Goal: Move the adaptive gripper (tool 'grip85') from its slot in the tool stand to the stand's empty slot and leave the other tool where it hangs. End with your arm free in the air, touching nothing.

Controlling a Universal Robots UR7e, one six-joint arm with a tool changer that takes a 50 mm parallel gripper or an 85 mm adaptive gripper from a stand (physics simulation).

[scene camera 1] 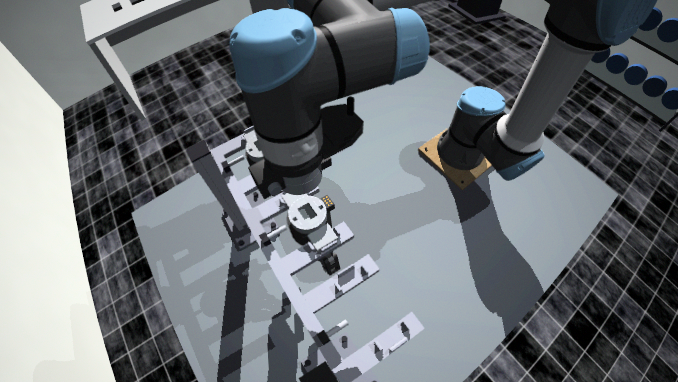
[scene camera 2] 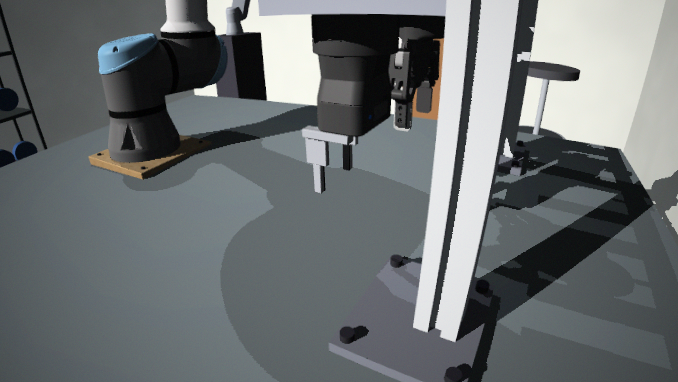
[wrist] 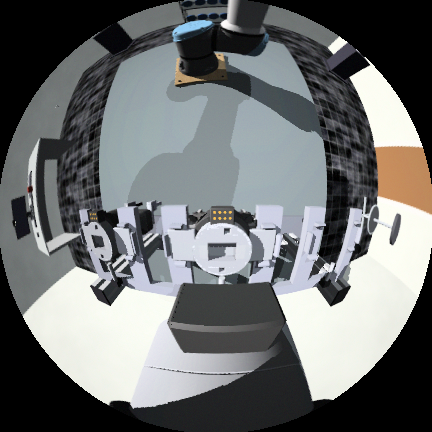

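Pixels of known places: arm's base, link origin: (scene camera 1: 460, 150) (scene camera 2: 145, 148) (wrist: 198, 64).
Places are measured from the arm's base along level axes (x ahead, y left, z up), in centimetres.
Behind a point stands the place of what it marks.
Note:
The adaptive gripper (scene camera 2: 413, 117) hangs in the stand's middle slot, its fingers apart with nothing between them. Its round coupling plate (scene camera 1: 296, 212) @[x 55.8, y 14.6, z 28.7 cm] (wrist: 201, 247) @[x 53.9, y 13.2, z 28.7 cm] is uncovered. The arm's bare coupling end (scene camera 1: 302, 180) is above and beside it, apart from it; its face is hidden. The other tool, the parallel gripper (scene camera 2: 345, 95), hangs in an end slot, and its coupling plate (wrist: 100, 230) @[x 54.6, y -1.2, z 28.8 cm] shows at the left of the wrist view. The empty slot at the opposite end lies between two support arms, one (scene camera 1: 367, 262) @[x 48.9, y 26.8, z 26.9 cm] (wrist: 311, 240) @[x 52.5, y 27.6, z 26.9 cm] nearer the middle slot and one (scene camera 1: 412, 322) @[x 47.3, y 37.9, z 26.9 cm] (wrist: 352, 230) @[x 50.2, y 37.7, z 26.9 cm] outermost.
The stand has tall posts, one with a bolted foot plate (scene camera 2: 385, 320) @[x 64.5, y -8.8, z -0.1 cm]. Small pins and tabs rise from its support arms. The robot's base plate (scene camera 1: 430, 145) @[x 7.7, y -5.8, z 0.0 cm] (scene camera 2: 115, 167) @[x 3.4, y -8.4, z -0.3 cm] (wrist: 190, 78) @[x 8.9, y -1.3, z -0.2 cm] is across the table. A white side table (scene camera 1: 90, 25) stands beyond the stand.

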